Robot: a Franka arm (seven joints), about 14 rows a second.
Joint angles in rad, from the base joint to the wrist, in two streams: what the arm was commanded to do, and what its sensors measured. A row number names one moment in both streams.
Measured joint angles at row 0:
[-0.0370, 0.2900, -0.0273, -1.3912, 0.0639, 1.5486, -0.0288]
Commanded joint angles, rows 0 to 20:
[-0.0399, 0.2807, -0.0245, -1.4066, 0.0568, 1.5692, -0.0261]
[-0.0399, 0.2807, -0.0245, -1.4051, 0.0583, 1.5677, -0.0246]
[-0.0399, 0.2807, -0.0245, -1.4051, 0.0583, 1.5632, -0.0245]
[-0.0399, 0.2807, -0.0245, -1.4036, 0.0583, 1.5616, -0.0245]
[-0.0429, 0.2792, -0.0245, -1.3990, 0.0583, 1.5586, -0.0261]
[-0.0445, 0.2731, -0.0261, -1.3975, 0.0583, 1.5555, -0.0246]
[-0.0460, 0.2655, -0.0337, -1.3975, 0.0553, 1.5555, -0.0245]
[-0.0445, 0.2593, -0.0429, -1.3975, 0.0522, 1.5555, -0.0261]
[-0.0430, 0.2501, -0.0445, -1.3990, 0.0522, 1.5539, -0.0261]
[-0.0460, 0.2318, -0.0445, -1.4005, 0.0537, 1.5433, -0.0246]
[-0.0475, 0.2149, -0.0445, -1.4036, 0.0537, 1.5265, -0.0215]
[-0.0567, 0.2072, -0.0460, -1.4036, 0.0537, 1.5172, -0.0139]
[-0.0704, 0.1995, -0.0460, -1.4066, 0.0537, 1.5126, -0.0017]
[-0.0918, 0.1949, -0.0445, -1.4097, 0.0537, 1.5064, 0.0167]
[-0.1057, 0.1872, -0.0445, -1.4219, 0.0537, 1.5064, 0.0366]
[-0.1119, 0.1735, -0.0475, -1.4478, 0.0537, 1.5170, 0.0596]
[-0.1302, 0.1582, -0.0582, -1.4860, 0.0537, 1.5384, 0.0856]
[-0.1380, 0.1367, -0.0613, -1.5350, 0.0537, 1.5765, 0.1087]
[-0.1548, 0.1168, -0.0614, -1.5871, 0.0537, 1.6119, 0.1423]
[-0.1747, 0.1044, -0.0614, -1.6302, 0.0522, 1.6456, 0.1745]
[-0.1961, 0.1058, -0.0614, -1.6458, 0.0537, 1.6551, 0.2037]
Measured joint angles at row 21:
[-0.1644, 0.1665, -0.0676, -1.5342, 0.0619, 1.5967, 0.1392]
